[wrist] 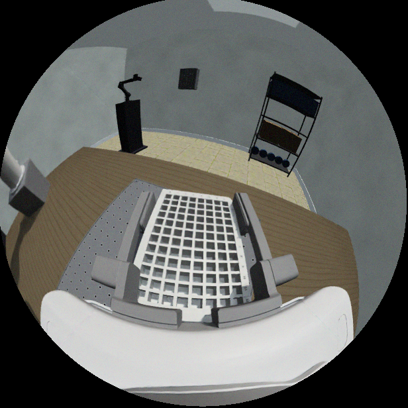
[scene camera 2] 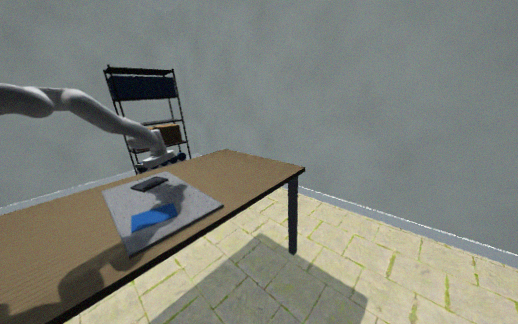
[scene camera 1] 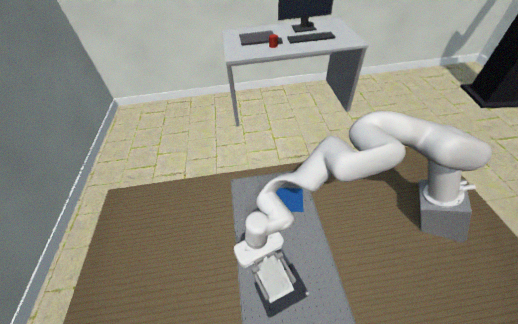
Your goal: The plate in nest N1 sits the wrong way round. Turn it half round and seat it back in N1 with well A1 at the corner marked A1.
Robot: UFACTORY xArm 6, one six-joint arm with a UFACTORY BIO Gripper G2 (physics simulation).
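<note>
The white plate (scene camera 1: 275, 282) (wrist: 192, 250), a grid of square wells, is held level between the two long grey fingers. My gripper (scene camera 1: 281, 290) (wrist: 195, 196) is shut on its long sides. The plate is above the dark nest (scene camera 1: 287, 301) (scene camera 2: 149, 184), with a gap visible under the hand in the scene camera 2 view. The nest lies on the grey perforated board (scene camera 1: 325, 300) (scene camera 2: 192, 202) (wrist: 100, 250). The fingers and plate are hidden in the scene camera 2 view. The plate's small edge marks and the nest's A1 mark cannot be read.
A flat blue pad (scene camera 1: 295, 200) (scene camera 2: 152, 217) lies on the board, partly behind the arm in the scene camera 1 view. The brown table (scene camera 1: 160, 240) (scene camera 2: 240, 165) (wrist: 310, 240) surrounds the board. The arm's grey base block (scene camera 1: 445, 217) (wrist: 30, 192) stands on the table.
</note>
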